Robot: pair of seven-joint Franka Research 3 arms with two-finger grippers.
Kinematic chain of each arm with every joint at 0, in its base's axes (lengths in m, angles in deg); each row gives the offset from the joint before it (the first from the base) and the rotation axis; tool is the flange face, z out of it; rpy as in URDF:
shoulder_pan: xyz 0 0 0.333 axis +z
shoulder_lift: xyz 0 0 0 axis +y
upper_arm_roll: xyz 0 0 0.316 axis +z
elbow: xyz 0.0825 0 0 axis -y
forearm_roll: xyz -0.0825 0 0.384 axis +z
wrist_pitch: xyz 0 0 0 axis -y
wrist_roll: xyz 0.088 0 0 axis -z
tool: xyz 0 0 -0.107 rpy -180 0 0
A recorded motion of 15 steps. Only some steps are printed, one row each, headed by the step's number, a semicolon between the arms.
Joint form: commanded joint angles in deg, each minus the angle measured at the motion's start. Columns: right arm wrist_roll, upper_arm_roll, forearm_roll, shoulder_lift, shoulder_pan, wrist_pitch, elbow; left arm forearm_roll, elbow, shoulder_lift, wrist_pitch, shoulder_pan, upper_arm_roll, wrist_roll.
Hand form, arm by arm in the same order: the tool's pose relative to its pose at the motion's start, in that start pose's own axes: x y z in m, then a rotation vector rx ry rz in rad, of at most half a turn. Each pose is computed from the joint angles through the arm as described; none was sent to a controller.
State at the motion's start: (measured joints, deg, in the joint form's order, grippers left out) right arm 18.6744 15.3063 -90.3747 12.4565 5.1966 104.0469 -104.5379; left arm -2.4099 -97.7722 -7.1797 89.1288 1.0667 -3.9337 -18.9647
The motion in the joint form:
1: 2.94 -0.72 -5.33 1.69 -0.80 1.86 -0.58; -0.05 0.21 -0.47 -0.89 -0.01 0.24 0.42
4: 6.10 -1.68 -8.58 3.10 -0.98 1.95 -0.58; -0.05 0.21 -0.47 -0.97 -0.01 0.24 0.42
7: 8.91 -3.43 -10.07 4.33 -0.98 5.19 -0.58; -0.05 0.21 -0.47 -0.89 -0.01 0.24 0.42
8: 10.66 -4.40 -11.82 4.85 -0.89 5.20 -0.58; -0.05 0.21 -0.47 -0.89 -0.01 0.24 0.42
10: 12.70 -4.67 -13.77 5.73 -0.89 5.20 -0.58; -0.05 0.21 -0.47 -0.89 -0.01 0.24 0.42
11: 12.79 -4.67 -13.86 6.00 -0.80 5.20 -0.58; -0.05 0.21 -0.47 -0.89 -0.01 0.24 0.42
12: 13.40 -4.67 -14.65 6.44 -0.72 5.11 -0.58; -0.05 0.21 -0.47 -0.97 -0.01 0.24 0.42
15: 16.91 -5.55 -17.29 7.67 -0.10 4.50 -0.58; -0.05 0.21 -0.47 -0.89 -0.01 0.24 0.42
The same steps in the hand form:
1: 0.0042 -0.0154 0.0168 -0.0553 0.0330 -0.0060; -0.0033 -0.0030 -0.0046 0.0002 -0.0036 0.0038
4: 0.0056 -0.0254 0.0311 -0.0933 0.0363 0.0127; -0.0035 -0.0030 -0.0044 0.0007 -0.0050 0.0038
7: 0.0077 -0.0386 0.0456 -0.0835 0.0685 0.0318; -0.0033 -0.0030 -0.0046 0.0002 -0.0036 0.0038
8: 0.0062 -0.0416 0.0549 -0.1065 0.0673 0.0438; -0.0033 -0.0030 -0.0046 0.0002 -0.0036 0.0038
10: 0.0083 -0.0489 0.0593 -0.1266 0.0789 0.0549; -0.0033 -0.0030 -0.0046 0.0002 -0.0036 0.0038
11: 0.0095 -0.0518 0.0590 -0.1255 0.0811 0.0518; -0.0033 -0.0030 -0.0046 0.0002 -0.0036 0.0038
12: 0.0113 -0.0558 0.0592 -0.1333 0.0878 0.0514; -0.0035 -0.0030 -0.0044 0.0007 -0.0050 0.0038
15: 0.0141 -0.0658 0.0644 -0.1666 0.1004 0.0779; -0.0033 -0.0030 -0.0046 0.0002 -0.0036 0.0038

